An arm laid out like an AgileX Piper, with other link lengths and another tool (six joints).
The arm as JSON. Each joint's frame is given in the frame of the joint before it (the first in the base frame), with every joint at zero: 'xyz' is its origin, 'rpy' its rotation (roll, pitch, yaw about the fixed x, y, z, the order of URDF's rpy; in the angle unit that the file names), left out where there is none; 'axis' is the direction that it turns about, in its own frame. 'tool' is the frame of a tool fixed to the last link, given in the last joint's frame.
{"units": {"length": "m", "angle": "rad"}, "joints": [
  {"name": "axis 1", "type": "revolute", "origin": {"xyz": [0.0, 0.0, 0.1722]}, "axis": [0.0, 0.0, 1.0]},
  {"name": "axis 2", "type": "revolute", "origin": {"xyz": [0.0, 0.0, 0.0], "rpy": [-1.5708, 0.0, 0.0]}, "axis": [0.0, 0.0, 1.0]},
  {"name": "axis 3", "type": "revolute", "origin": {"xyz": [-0.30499, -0.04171, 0.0]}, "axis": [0.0, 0.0, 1.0]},
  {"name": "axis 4", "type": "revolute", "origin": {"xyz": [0.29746, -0.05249, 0.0], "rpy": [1.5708, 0.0, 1.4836]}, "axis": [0.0, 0.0, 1.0]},
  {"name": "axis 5", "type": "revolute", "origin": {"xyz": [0.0, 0.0, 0.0], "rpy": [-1.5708, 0.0, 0.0]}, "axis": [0.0, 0.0, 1.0]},
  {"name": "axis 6", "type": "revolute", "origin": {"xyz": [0.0, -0.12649, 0.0], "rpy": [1.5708, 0.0, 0.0]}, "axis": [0.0, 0.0, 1.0]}
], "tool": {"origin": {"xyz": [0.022, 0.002, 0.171], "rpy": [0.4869, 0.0, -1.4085]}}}
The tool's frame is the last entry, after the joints.
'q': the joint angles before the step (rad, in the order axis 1, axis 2, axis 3, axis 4, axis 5, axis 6). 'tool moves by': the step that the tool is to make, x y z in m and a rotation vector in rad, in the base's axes. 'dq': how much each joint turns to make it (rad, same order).
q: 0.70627 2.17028 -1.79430 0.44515 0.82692 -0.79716
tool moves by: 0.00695 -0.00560 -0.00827 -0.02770 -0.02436 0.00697
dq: 0.00000 0.01180 -0.00210 -0.03677 -0.01099 -0.00082
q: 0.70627 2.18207 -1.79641 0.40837 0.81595 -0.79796
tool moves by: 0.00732 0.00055 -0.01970 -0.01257 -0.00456 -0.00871
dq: 0.00000 0.03953 -0.00638 -0.00921 -0.03095 0.00000
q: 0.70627 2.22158 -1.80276 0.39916 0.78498 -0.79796
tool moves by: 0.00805 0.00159 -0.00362 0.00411 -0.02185 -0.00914
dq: 0.00001 0.01015 -0.00001 -0.00741 -0.03189 0.00000
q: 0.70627 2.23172 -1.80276 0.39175 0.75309 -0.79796
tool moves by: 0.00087 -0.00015 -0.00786 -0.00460 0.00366 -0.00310
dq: 0.00000 0.01375 0.00001 0.00001 -0.00865 0.00000
